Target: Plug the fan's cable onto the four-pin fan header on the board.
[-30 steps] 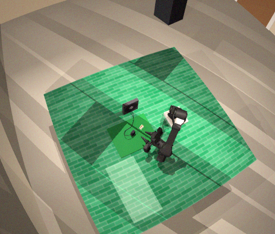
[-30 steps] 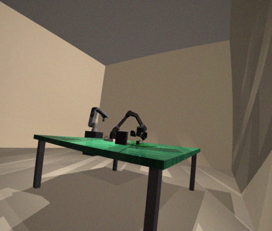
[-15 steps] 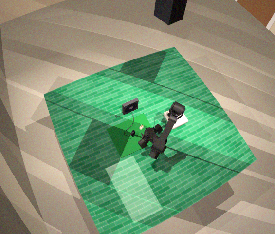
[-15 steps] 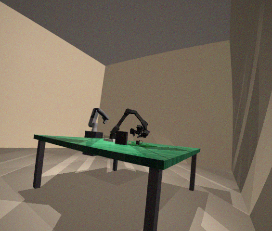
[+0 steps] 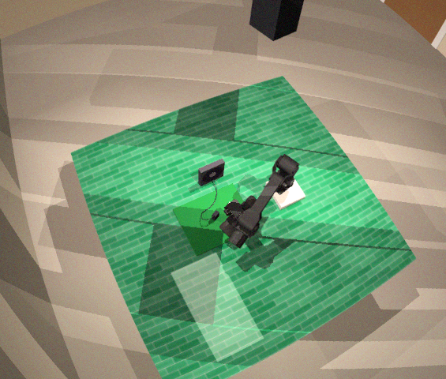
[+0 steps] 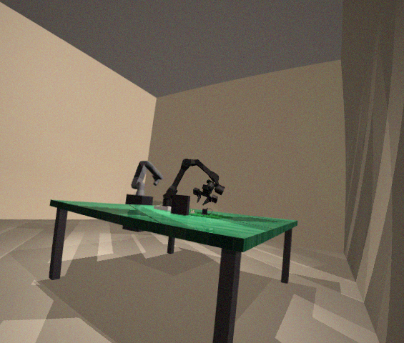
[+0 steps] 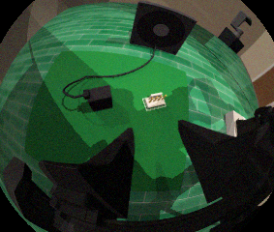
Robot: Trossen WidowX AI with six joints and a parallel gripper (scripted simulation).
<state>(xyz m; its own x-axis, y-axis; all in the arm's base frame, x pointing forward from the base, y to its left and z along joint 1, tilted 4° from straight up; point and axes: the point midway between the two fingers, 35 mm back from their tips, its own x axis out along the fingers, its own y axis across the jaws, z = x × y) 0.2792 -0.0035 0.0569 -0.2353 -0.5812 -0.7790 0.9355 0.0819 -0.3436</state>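
My gripper tip is 60 mm short of the dark fan plug, 50 mm to the left of it and 50 mm above it. Also, from my gripper tip: green board (90 mm below, 60 mm ahead, 50 mm to the right); black fan (210 mm to the right, 50 mm behind, 10 mm below).
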